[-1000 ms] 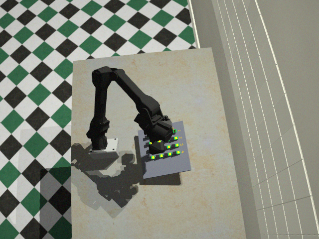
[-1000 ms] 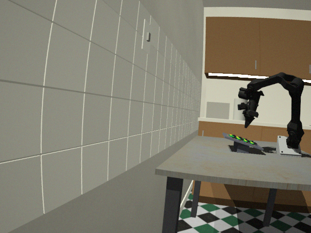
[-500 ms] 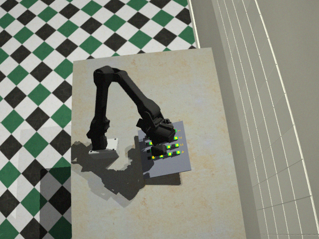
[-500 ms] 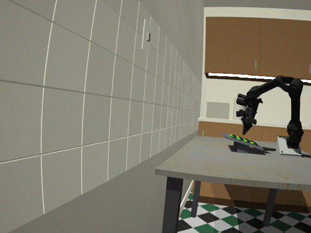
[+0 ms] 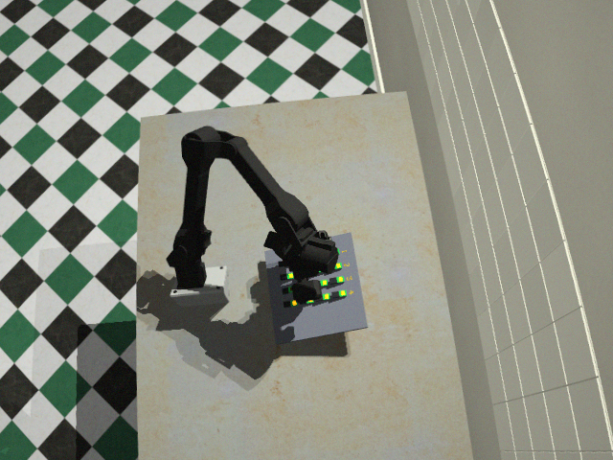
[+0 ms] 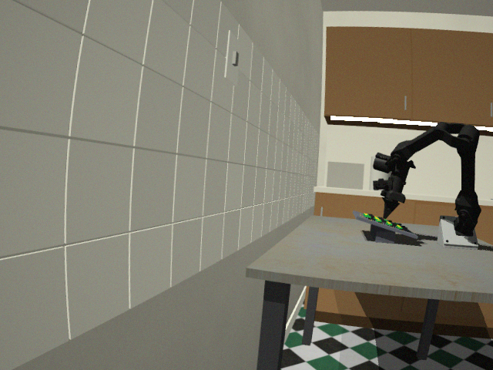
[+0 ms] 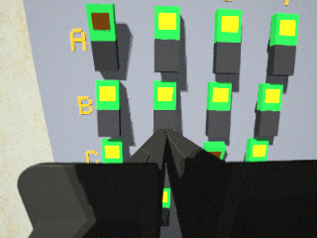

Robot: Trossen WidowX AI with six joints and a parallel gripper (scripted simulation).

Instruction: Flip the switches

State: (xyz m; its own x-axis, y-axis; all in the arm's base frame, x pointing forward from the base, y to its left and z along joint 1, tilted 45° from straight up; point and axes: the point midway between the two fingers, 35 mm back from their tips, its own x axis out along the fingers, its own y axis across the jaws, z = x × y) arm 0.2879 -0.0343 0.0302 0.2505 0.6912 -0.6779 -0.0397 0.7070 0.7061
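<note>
My gripper is now 40 mm above the switch B2 and 20 mm short of it. From my hand the other things lie so: switch A2: 60 mm ahead, 30 mm below; then switch B1: 40 mm to the left, 40 mm below, 20 mm ahead; then switch C3: 50 mm below, 40 mm to the right, 10 mm behind.
</note>
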